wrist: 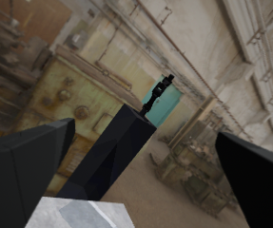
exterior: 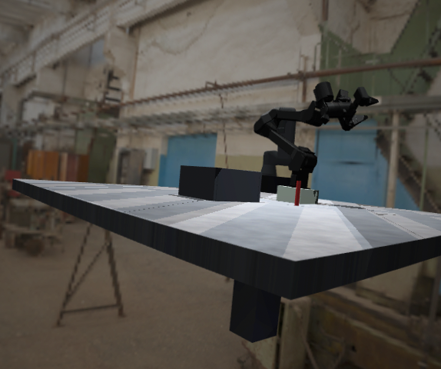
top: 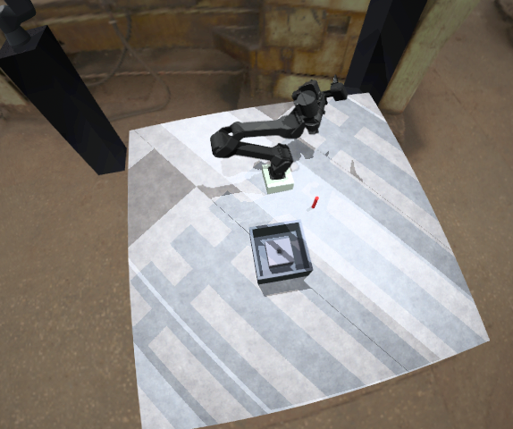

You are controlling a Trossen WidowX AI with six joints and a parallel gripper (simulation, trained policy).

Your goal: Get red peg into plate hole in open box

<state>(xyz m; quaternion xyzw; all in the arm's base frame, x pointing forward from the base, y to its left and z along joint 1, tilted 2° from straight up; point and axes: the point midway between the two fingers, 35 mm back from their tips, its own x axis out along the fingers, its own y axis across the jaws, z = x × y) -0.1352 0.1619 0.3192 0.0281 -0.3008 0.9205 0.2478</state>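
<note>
Right now the red peg is 33 cm below my gripper tip, 33 cm ahead of it and 6 cm to the right of it. Also, from my gripper tip: pale plate (50 cm ahead, 32 cm below, 24 cm to the right); box (50 cm ahead, 34 cm below, 24 cm to the right).
</note>
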